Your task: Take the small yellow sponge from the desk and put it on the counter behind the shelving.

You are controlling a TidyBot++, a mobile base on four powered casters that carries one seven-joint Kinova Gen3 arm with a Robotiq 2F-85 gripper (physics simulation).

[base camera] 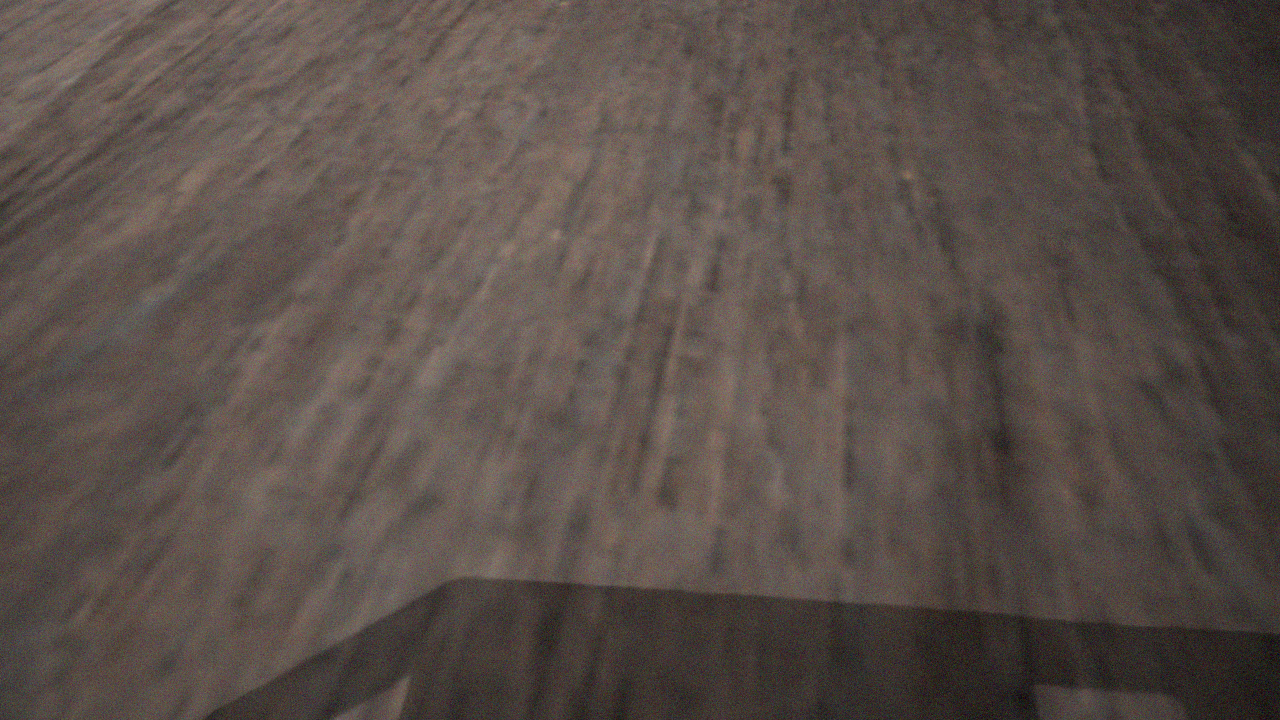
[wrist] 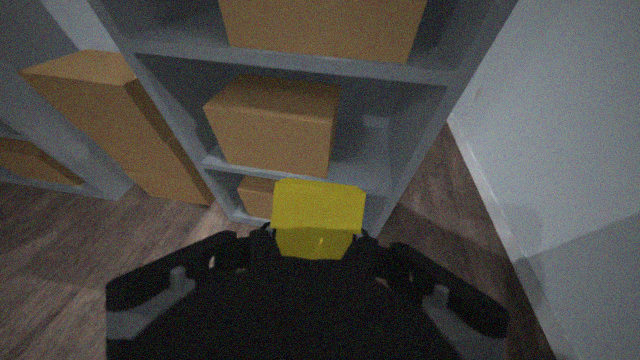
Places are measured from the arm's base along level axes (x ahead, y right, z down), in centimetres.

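Pixels of known places: gripper, between the fingertips: [wrist: 315, 230].
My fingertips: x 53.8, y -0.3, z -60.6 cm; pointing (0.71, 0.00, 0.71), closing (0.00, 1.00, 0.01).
Note:
Behind a point stands the place of what it marks.
The small yellow sponge [wrist: 319, 206] {x 53.5, y 0.0, z -64.9 cm} is between the fingertips at the lower middle of the wrist view. My gripper [wrist: 315, 230] {x 53.8, y -0.3, z -60.6 cm} is shut on it and holds it in the air. The grey shelving [wrist: 300, 64] {x 99.8, y -7.0, z -57.7 cm} stands in front of the gripper, with cardboard boxes on its shelves. The counter and the desk do not show in either view. The gripper does not show in the base camera view.
Brown boxes [wrist: 272, 135] {x 103.2, y -18.5, z -32.8 cm} [wrist: 325, 25] {x 101.1, y -1.2, z -65.4 cm} sit on the shelves. A tall box [wrist: 115, 120] {x 118.4, y -92.5, z -24.2 cm} stands left of the shelving, beside another grey unit [wrist: 85, 150] {x 126.8, y -137.3, z 3.8 cm}. A pale wall [wrist: 565, 110] {x 145.4, y 122.6, z -26.7 cm} runs along the right, with wood floor [wrist: 435, 185] {x 147.3, y 89.5, z 39.7 cm} [base camera: 626, 313] {x 44.7, y -3.7, z 39.7 cm} between it and the shelving.

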